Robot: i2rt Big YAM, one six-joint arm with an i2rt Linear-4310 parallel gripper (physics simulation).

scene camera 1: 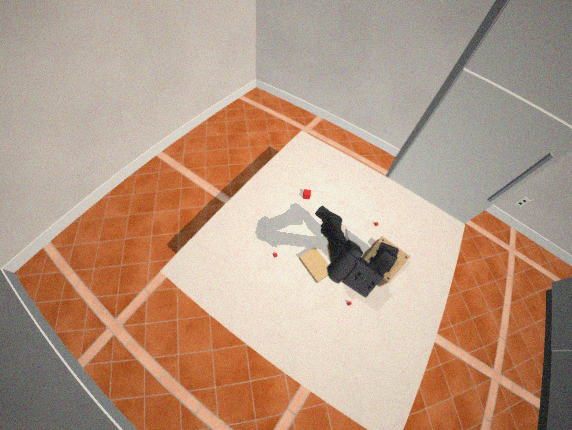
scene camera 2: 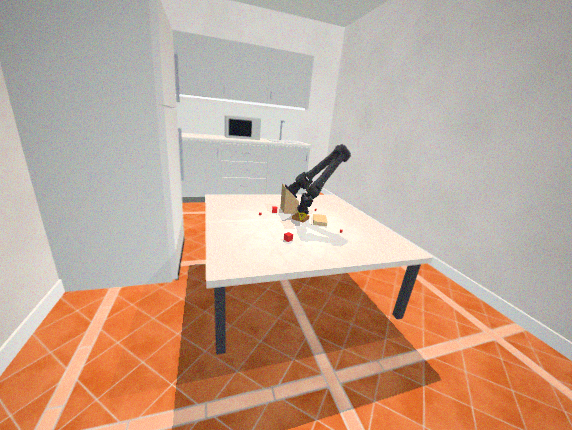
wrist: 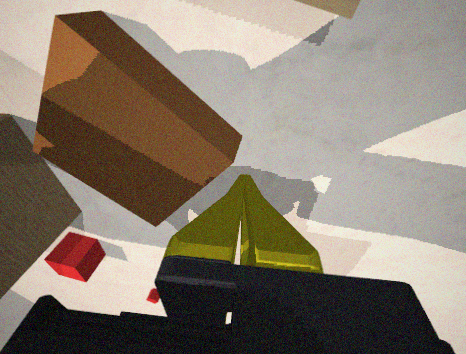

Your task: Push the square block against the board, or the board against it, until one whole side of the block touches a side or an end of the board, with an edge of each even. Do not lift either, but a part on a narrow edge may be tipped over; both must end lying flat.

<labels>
my gripper: shut, holds nothing
a brown square block [wrist: 111,115]: on the table
</labels>
